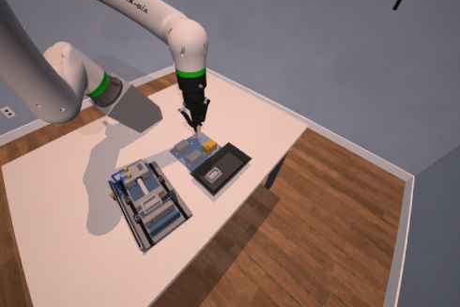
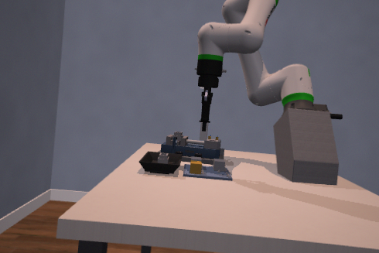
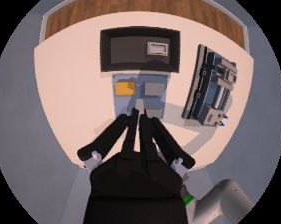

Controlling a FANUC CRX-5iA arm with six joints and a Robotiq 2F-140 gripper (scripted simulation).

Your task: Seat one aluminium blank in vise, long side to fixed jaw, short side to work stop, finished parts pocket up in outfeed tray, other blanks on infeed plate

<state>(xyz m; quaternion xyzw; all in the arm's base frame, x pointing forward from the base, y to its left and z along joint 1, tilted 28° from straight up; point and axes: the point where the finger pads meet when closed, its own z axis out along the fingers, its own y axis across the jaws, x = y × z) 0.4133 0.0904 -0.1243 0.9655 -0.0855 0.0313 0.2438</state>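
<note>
My gripper is now 20 mm short of the brass blank, 40 mm to the right of it and 130 mm above it. The rest, counted from my hand: vise 20 mm ahead, 290 mm to the right, 110 mm below.
</note>
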